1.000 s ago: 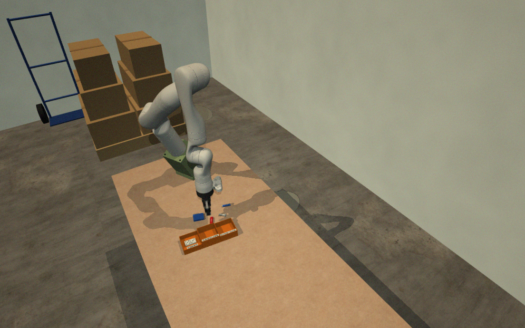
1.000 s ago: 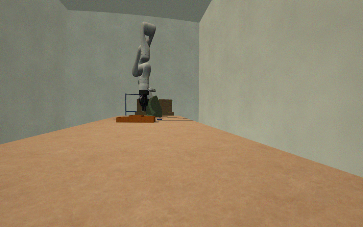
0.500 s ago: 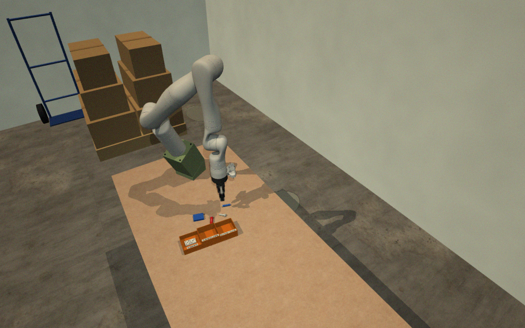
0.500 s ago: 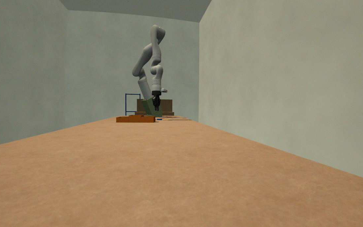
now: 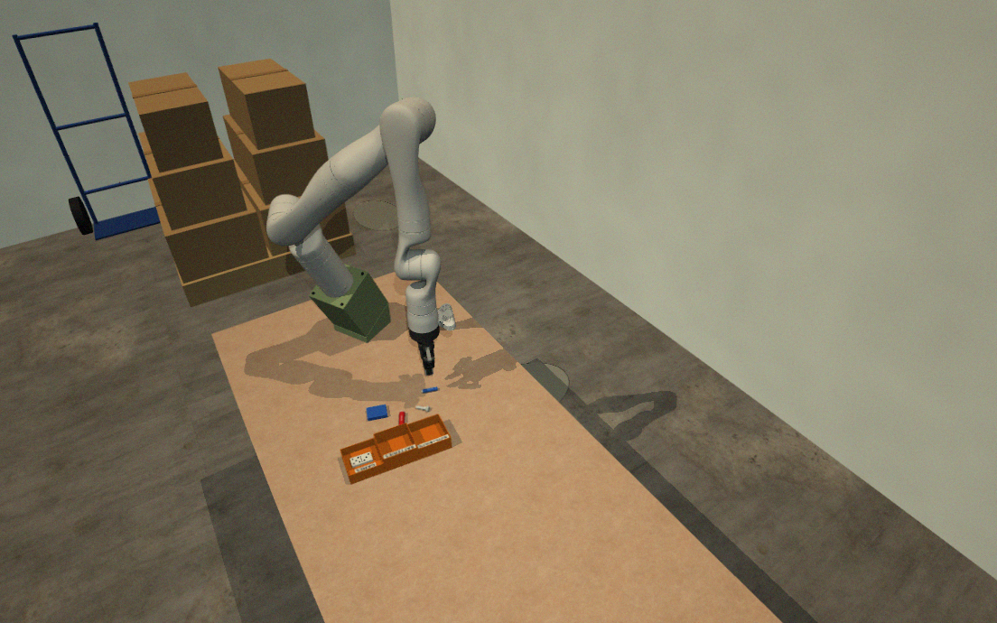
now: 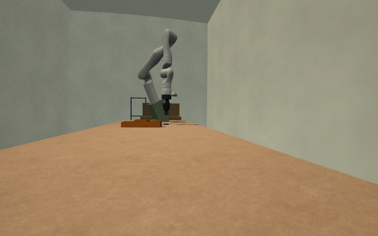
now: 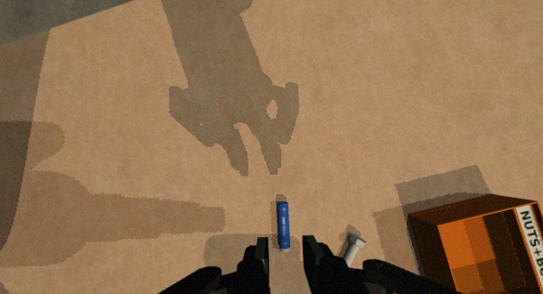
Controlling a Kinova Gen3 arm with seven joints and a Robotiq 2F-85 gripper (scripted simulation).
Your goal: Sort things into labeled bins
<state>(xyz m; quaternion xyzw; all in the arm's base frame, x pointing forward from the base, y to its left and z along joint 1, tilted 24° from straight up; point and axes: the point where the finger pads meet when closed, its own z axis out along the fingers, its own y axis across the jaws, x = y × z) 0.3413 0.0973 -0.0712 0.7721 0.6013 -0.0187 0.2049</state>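
Right now the thin blue stick-like thing is 90 mm below my hand. The rest, counted from my hand: grey bolt: 90 mm below, 60 mm ahead, 40 mm to the right; then red battery: 110 mm to the right, 90 mm below, 60 mm ahead; then blue block: 160 mm to the right, 90 mm below, 10 mm ahead.
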